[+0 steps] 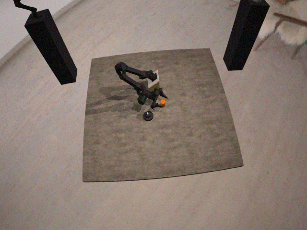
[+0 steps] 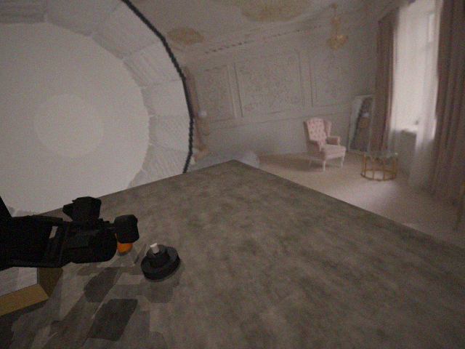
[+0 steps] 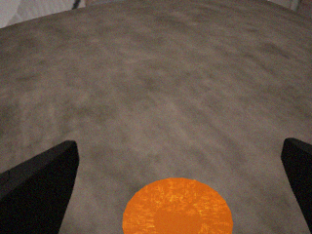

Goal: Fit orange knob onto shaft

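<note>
My gripper tip is 20 mm to the left of the orange knob, 20 mm past it and 20 mm above it. Round my gripper tip: black round pedestal 160 mm to the right, 70 mm ahead, 40 mm below.
</note>
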